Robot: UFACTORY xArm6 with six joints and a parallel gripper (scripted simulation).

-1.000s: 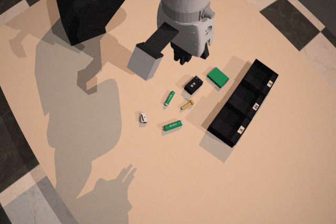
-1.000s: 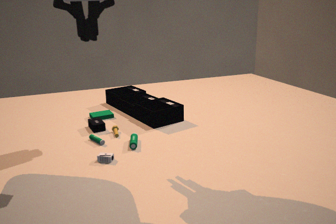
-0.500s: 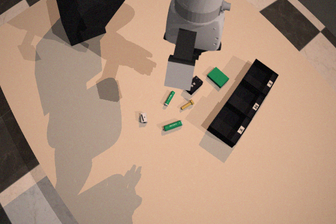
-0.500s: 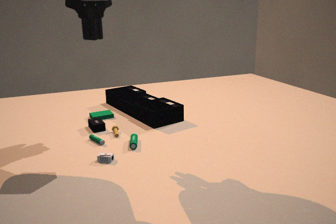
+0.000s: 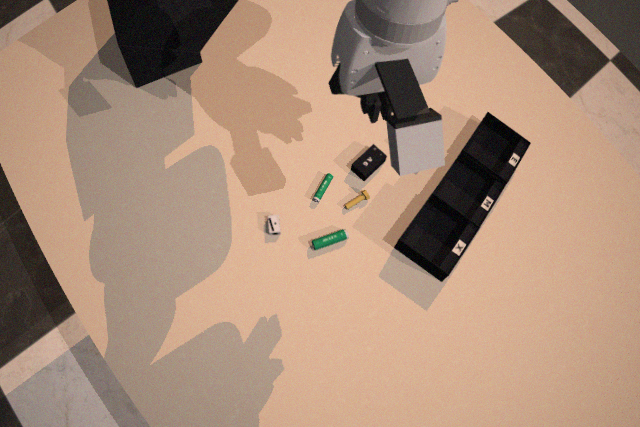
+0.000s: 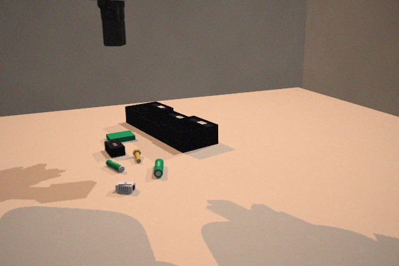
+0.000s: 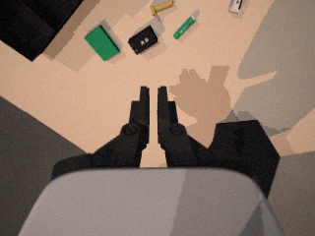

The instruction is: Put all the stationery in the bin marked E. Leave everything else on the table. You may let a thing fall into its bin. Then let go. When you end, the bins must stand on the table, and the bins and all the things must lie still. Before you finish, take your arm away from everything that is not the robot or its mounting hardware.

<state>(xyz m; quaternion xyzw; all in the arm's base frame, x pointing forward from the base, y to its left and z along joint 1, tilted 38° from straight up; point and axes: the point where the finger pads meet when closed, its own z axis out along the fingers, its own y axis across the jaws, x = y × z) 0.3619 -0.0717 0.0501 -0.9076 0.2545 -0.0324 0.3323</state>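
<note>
Right now the black bin row is 20 cm below my hand, 12 cm ahead of it and 10 cm to the left of it. The rest, counted from my hand: thin green battery (21 cm below, 5 cm to the right, 2 cm behind); then yellow bolt (21 cm below, 2 cm to the right, 2 cm ahead); then black 9 V battery (21 cm below, 4 cm to the left, 1 cm behind).
</note>
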